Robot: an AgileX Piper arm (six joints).
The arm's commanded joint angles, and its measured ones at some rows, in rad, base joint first. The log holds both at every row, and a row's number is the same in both.
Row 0, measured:
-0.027 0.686 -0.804 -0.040 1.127 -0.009
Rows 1 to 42, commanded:
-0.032 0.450 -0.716 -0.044 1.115 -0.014
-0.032 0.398 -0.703 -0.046 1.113 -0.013
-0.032 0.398 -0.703 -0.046 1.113 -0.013
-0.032 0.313 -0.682 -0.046 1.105 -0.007
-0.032 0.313 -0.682 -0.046 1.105 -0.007
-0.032 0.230 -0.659 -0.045 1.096 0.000
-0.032 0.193 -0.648 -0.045 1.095 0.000
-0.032 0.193 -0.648 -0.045 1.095 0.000
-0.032 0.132 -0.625 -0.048 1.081 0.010
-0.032 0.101 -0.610 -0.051 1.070 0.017
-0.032 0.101 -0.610 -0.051 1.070 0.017
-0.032 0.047 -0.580 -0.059 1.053 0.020
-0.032 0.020 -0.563 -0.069 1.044 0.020
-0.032 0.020 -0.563 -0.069 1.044 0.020
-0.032 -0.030 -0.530 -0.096 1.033 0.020
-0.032 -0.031 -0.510 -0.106 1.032 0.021
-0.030 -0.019 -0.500 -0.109 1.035 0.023
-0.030 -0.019 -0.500 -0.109 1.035 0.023
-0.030 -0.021 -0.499 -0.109 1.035 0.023
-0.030 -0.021 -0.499 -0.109 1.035 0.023
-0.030 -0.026 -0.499 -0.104 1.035 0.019
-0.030 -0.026 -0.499 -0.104 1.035 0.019
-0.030 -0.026 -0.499 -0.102 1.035 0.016
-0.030 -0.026 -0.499 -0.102 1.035 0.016
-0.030 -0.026 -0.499 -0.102 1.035 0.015
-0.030 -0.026 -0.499 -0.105 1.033 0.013
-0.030 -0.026 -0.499 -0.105 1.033 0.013
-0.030 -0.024 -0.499 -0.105 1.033 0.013
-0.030 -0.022 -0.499 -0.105 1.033 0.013
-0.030 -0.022 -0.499 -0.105 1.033 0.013
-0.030 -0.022 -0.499 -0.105 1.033 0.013
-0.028 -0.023 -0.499 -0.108 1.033 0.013
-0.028 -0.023 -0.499 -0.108 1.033 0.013
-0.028 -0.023 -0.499 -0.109 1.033 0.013
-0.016 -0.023 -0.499 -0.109 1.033 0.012
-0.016 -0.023 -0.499 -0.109 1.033 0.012
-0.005 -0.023 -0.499 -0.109 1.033 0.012
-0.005 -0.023 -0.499 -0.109 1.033 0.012
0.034 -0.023 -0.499 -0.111 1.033 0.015
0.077 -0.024 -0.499 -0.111 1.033 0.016
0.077 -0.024 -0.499 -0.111 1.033 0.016
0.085 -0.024 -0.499 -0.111 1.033 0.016
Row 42, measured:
0.049 -0.005 -0.502 -0.100 1.050 0.017
